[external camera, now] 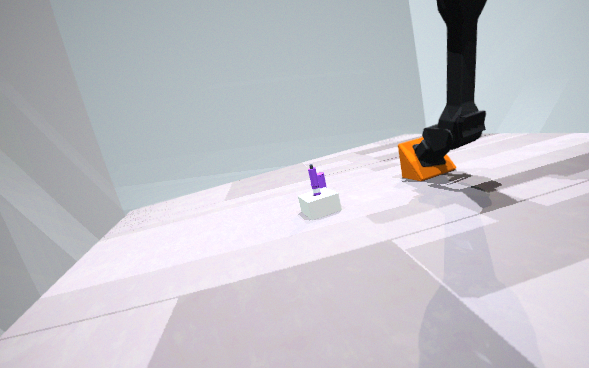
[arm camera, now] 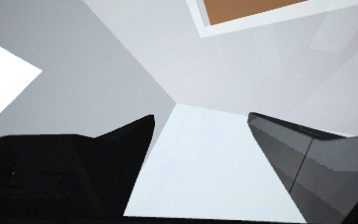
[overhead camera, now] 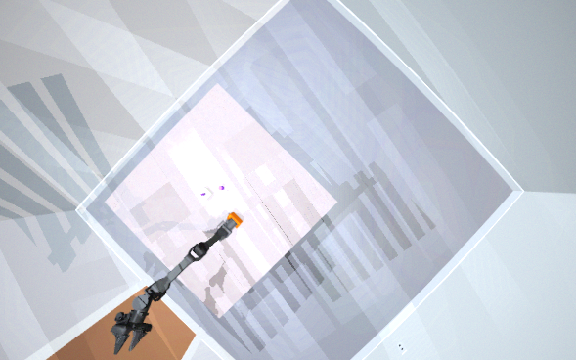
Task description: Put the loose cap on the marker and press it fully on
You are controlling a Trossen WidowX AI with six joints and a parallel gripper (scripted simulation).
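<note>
The purple cap is 660 mm below my gripper tip, 560 mm to the right of it and 390 mm ahead of it. Also, from my gripper tip: white holder block (670 mm below, 440 mm to the right, 430 mm ahead); then purple marker (610 mm below, 440 mm to the right, 430 mm ahead).
</note>
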